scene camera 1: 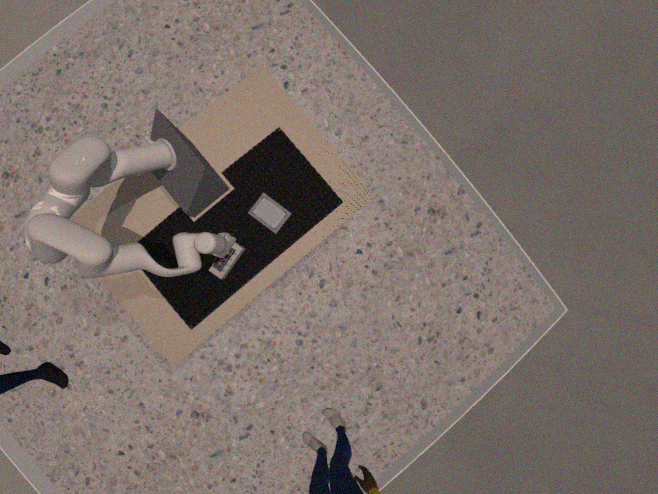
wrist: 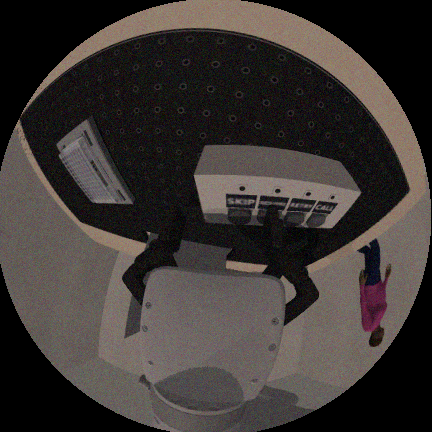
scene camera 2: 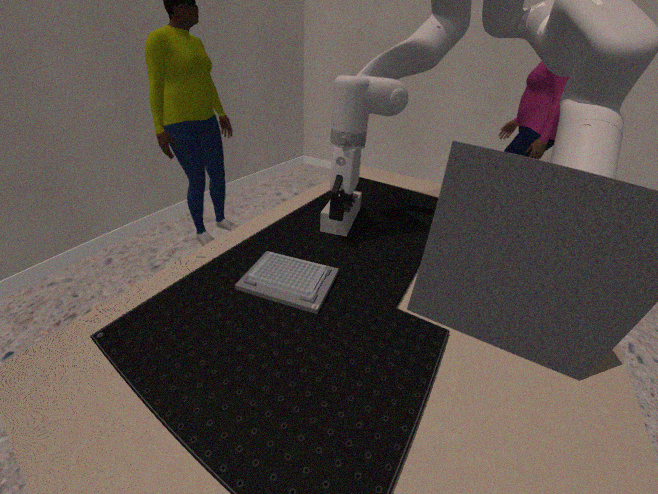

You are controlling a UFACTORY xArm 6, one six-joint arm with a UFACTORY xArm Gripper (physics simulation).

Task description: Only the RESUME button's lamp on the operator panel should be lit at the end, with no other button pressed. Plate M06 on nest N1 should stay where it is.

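Places are measured from the arm's base along level axes (x right, y ahead, z up), in metres.
Pixels of known places: gripper, fingertip midpoint: (scene camera 1: 231,246) (wrist: 222,211) (scene camera 2: 340,211); arm's base, origin of the base link: (scene camera 1: 166,154) (scene camera 2: 569,222).
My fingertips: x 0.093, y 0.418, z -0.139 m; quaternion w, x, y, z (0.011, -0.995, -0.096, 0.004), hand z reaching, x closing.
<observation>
For each thing: its top centre in the pictures, then the offset to it from my fingertips. Level surfaces: height alone.
- operator panel, middle of its top: (wrist: 286,209) (scene camera 2: 343,200) (scene camera 1: 225,259) dx +0.058, dy +0.022, dz +0.002 m
- RESUME button, middle of its top: (wrist: 267,217) dx +0.047, dy +0.001, dz +0.000 m
- SKIP button, middle of its top: (wrist: 239,218) dx +0.017, dy -0.004, dz +0.002 m
- RETRY button, middle of its top: (wrist: 293,220) dx +0.076, dy +0.007, dz +0.002 m
- CALL button, middle of its top: (wrist: 315,221) dx +0.106, dy +0.012, dz +0.002 m
- RESUME lamp, middle of its top: (wrist: 277,190) dx +0.040, dy +0.040, dz -0.001 m
- Plate M06, middle of its top: (scene camera 2: 288,270) (wrist: 84,178) (scene camera 1: 269,212) dx -0.224, dy +0.001, dz -0.028 m
- nest N1, middle of its top: (scene camera 2: 288,273) (wrist: 87,174) (scene camera 1: 269,212) dx -0.224, dy +0.001, dz -0.036 m
- black perforated mat, its level: dz -0.054 m
The operator panel (scene camera 1: 218,270) (scene camera 2: 333,227) (wrist: 212,190) is a pale box with four labelled buttons. In the wrist view, the RESUME button (wrist: 262,216) is partly covered by one dark finger; whether they touch is unclear. The SKIP button (wrist: 240,215), RETRY button (wrist: 294,219) and CALL button (wrist: 317,220) show beside it. The RESUME lamp (wrist: 278,190) looks dark, as do the other lamps. My gripper (scene camera 2: 342,204) (wrist: 222,211) is open and empty, its other finger beyond the panel's SKIP end. Plate M06 (scene camera 1: 270,211) (scene camera 2: 287,272) (wrist: 80,170) sits on nest N1 (scene camera 2: 276,299) (wrist: 114,177).
A large grey upright board (scene camera 1: 186,175) (scene camera 2: 531,244) stands beside the black perforated mat (scene camera 1: 281,164) (scene camera 2: 318,382) (wrist: 200,75). One person (scene camera 2: 183,79) in yellow stands past the table edge; another in pink (scene camera 2: 539,101) (wrist: 374,305) stands farther back.
</observation>
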